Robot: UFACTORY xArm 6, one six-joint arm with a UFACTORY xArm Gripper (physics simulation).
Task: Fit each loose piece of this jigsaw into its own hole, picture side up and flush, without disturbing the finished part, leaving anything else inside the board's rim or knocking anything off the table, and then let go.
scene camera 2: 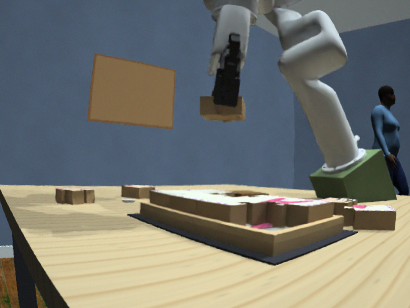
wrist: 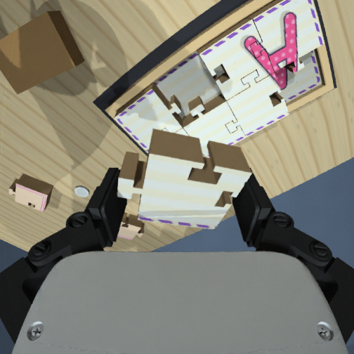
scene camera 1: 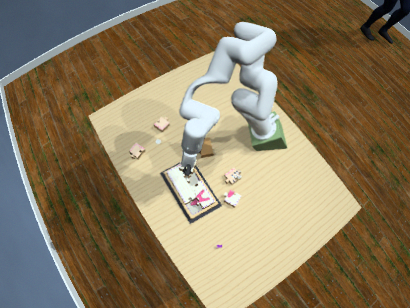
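Note:
My gripper [scene camera 1: 187, 171] [scene camera 2: 226, 97] is shut on a white striped jigsaw piece [scene camera 2: 236, 112] [wrist: 175, 187], picture side toward the wrist camera, with a purple dashed edge. It holds the piece well above the board [scene camera 1: 202, 215] [scene camera 2: 300, 235] [wrist: 326, 70], over its back end. The finished pieces [wrist: 255, 107] lie in the board around an empty edge hole [wrist: 187, 82] and an empty corner hole [wrist: 305, 80] by the pink letter. A loose white piece with pink [scene camera 1: 232, 198] [scene camera 2: 374, 218] lies on the table beside the board.
Pink-bordered pieces [scene camera 1: 161, 124] [scene camera 1: 136, 151] [wrist: 31, 196] lie behind the board, near a small pale disc [scene camera 1: 158, 141] [wrist: 81, 191]. Another pinkish piece [scene camera 1: 232, 175] lies beside the board. A brown block [scene camera 1: 206, 148] [wrist: 35, 52] stands toward the robot base. A purple object [scene camera 1: 219, 246] lies farther off.

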